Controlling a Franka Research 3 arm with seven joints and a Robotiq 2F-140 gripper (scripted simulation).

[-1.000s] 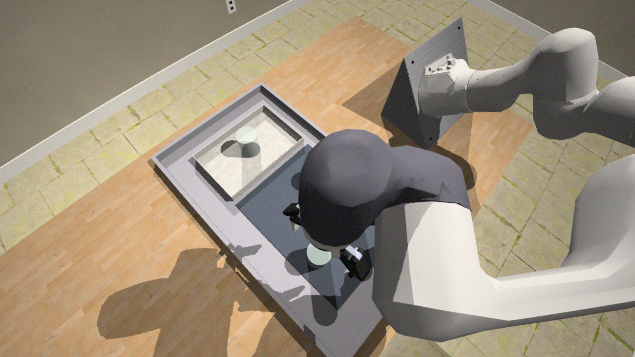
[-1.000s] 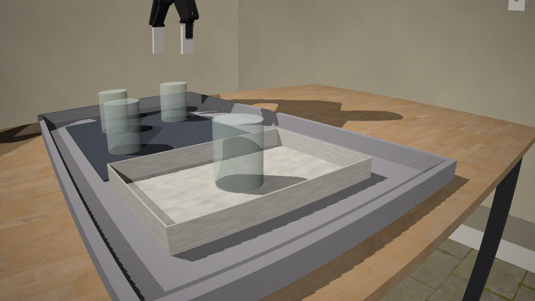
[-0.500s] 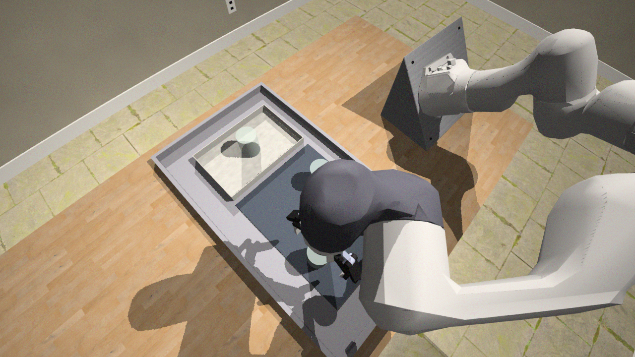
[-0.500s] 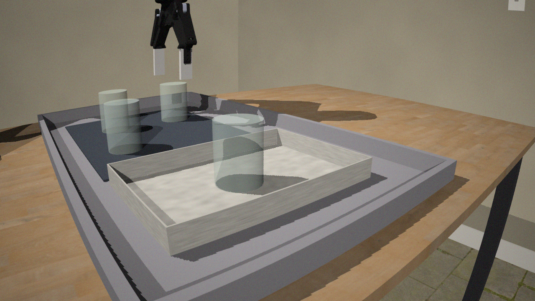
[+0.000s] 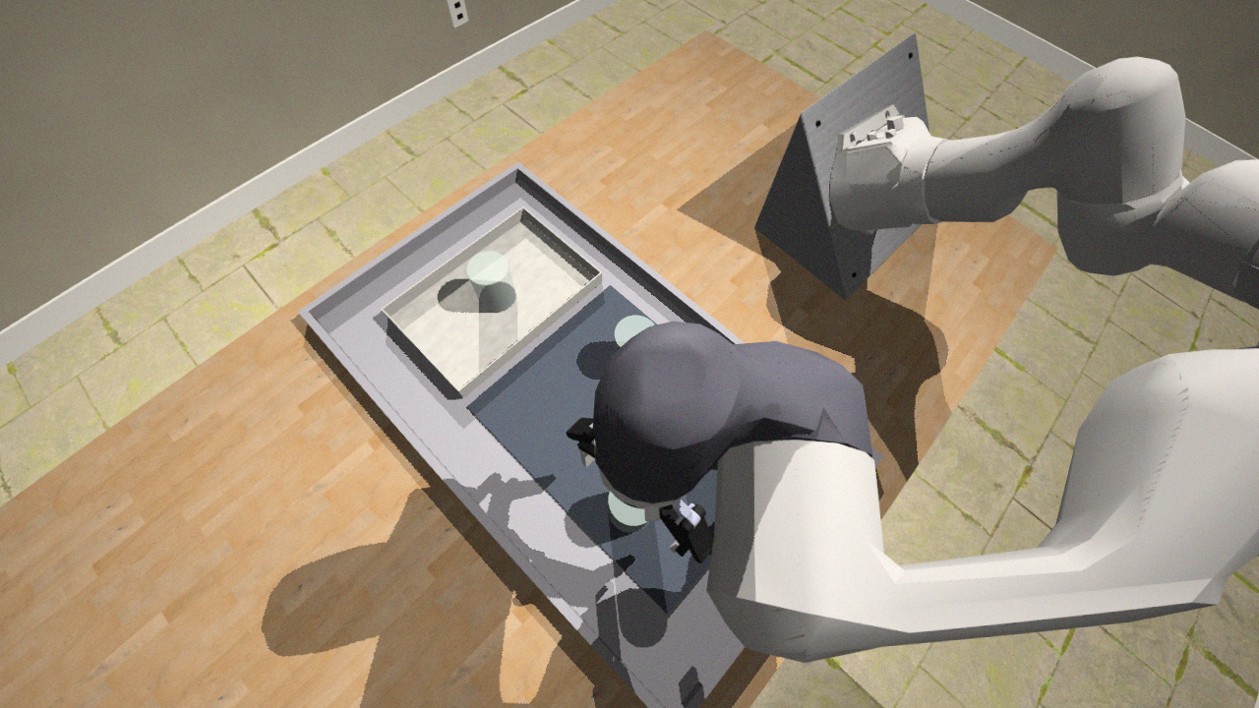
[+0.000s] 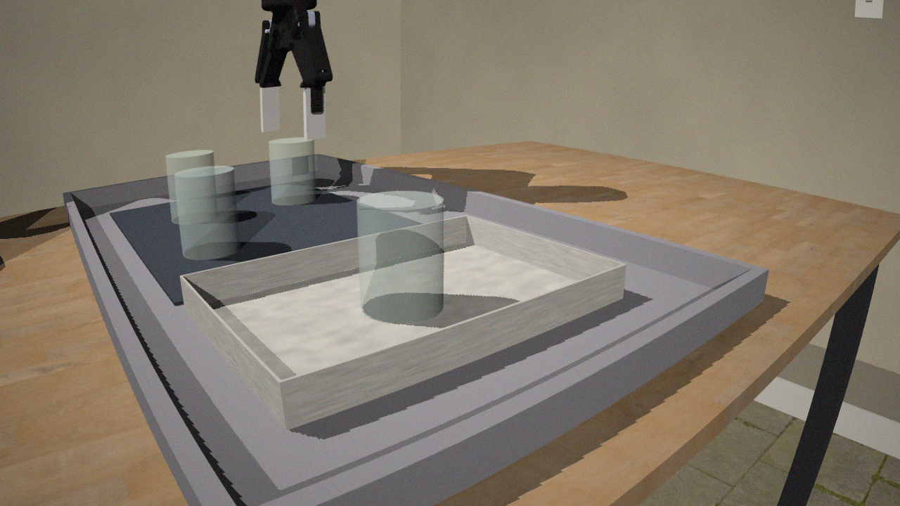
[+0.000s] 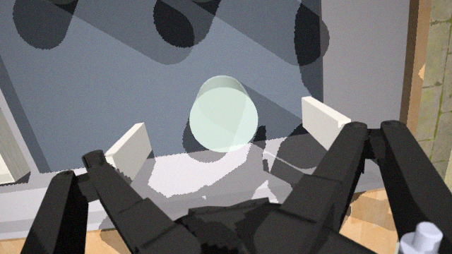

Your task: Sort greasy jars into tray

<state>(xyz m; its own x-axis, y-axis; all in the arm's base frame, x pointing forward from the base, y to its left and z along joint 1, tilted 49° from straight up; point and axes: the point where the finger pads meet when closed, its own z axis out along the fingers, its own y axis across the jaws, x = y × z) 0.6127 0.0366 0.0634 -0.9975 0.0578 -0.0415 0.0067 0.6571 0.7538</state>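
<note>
The dark drying mat is 100 mm below my hand, 90 mm behind it and 80 mm to the right of it. Also, from my hand: tray: 400 mm to the right, 100 mm below, 100 mm behind; then steel table top: 180 mm to the right, 110 mm below, 80 mm behind.
</note>
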